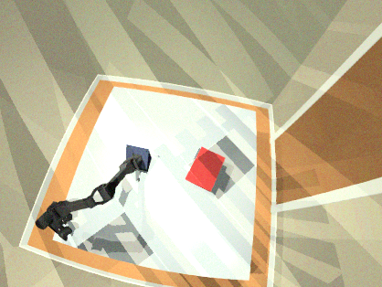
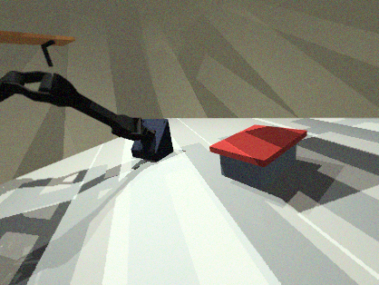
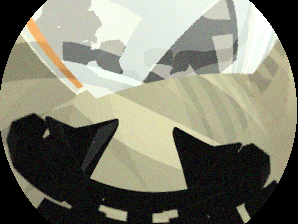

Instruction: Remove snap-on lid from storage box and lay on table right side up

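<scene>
My gripper tip is now 72 cm short of the red lid, 62 cm to the right of it and 7 cm above it. Also, from my gripper tip: storage box 72 cm ahead, 62 cm to the left, 12 cm below.
</scene>
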